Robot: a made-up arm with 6 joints.
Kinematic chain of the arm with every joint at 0, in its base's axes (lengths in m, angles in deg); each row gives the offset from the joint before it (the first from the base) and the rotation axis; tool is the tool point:
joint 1: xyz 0 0 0.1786 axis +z
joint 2: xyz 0 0 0 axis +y
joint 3: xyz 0 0 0.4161 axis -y
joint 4: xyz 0 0 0 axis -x
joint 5: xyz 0.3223 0 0 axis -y
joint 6: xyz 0 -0.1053 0 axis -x
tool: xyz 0 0 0
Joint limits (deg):
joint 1: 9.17..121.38
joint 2: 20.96..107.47
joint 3: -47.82..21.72
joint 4: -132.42..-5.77
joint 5: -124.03..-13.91
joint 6: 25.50..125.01
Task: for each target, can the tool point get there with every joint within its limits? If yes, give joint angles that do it. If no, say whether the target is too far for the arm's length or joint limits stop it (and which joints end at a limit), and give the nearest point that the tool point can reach.
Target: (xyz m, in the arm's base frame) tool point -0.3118 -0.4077 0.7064
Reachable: no: joint limits stop it (at a limit: joint 1, joint 2, joint 3, joint 4) | nearest point -0.1612 0.1278 0.2386 | short by 0.727 m
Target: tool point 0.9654 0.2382 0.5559
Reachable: no: too far | nearest point 0.5590 0.1379 0.3971 | short by 0.448 m
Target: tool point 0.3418 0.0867 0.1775
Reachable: yes | joints 22.29 39.10 -19.82 -62.03 -31.64 110.34
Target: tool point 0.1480 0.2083 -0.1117
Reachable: yes | joints 65.49 89.74 -13.54 -62.74 -64.36 46.69
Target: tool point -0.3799 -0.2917 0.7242
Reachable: no: joint limits stop it (at a limit: joint 1, joint 2, joint 3, joint 4) | nearest point -0.1612 0.1278 0.2386 | short by 0.678 m
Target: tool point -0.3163 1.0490 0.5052
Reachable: no: too far | nearest point -0.1704 0.5650 0.3545 | short by 0.528 m
